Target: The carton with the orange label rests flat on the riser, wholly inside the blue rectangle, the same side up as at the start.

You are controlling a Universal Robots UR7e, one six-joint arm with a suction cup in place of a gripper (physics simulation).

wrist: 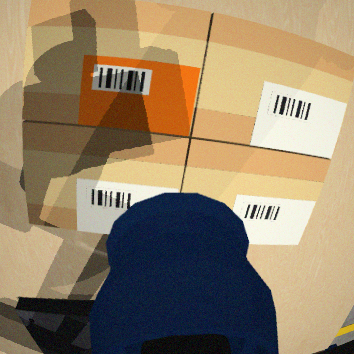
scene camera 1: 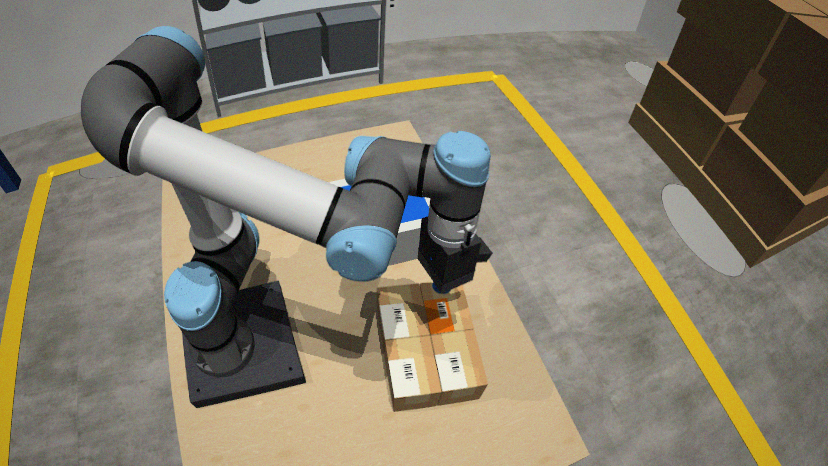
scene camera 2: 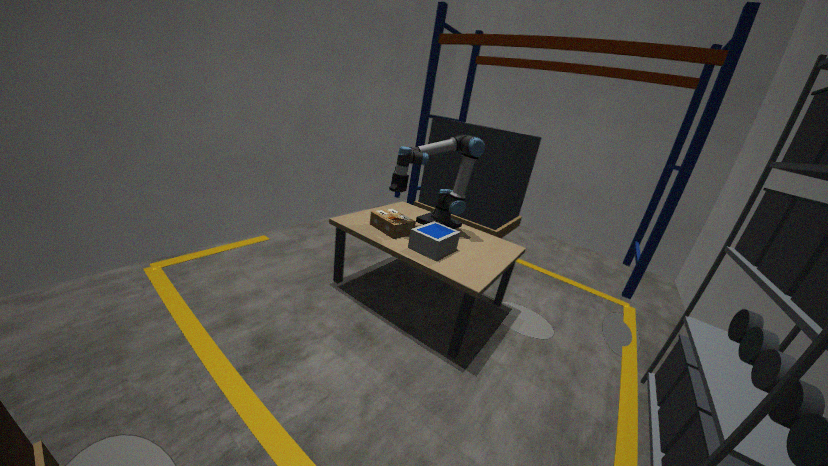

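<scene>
There's a riser [scene camera 1: 416, 208] that shows again as the riser [scene camera 2: 423, 230], and those are the same spot on it. As for the wrist view, the riser is out of frame there.
</scene>
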